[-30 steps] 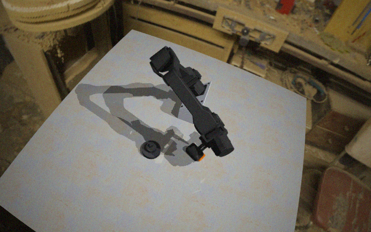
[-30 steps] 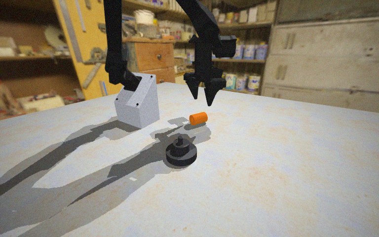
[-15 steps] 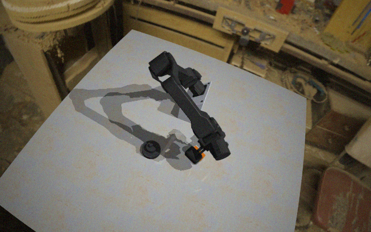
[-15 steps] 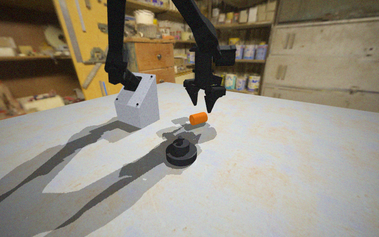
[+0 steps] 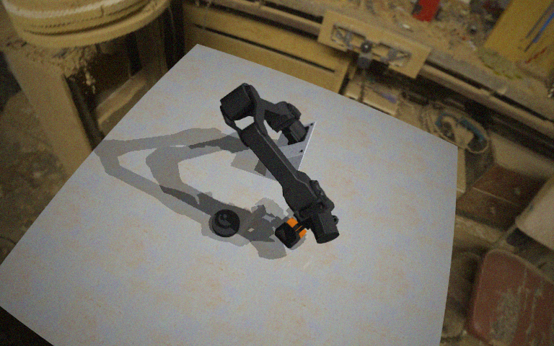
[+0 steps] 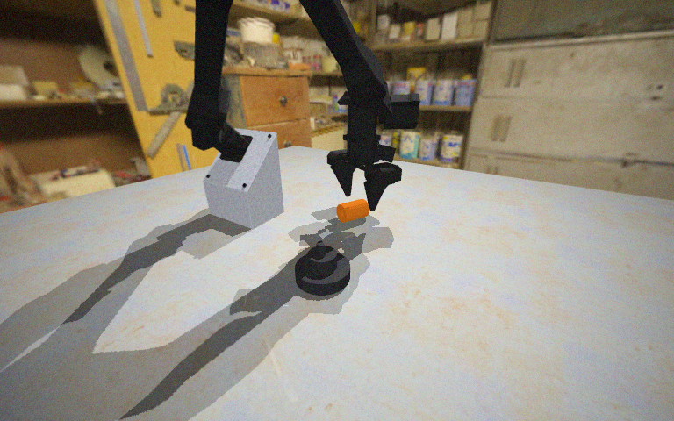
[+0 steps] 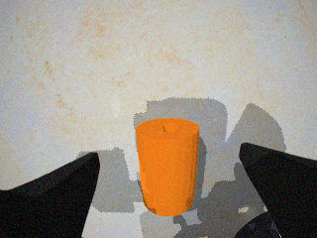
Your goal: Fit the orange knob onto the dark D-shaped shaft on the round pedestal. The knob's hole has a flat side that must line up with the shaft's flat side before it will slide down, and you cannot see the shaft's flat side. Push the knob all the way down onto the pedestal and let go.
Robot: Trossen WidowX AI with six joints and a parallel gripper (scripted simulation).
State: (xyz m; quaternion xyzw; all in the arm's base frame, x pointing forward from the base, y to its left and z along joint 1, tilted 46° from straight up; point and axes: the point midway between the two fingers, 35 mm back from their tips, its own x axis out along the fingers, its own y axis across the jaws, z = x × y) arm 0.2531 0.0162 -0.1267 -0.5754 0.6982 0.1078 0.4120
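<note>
My gripper tip is now 1 cm to the left of the orange knob, 1 cm past it and 1 cm above it. Round my gripper tip: dark round pedestal: 22 cm to the right, 5 cm ahead.
</note>
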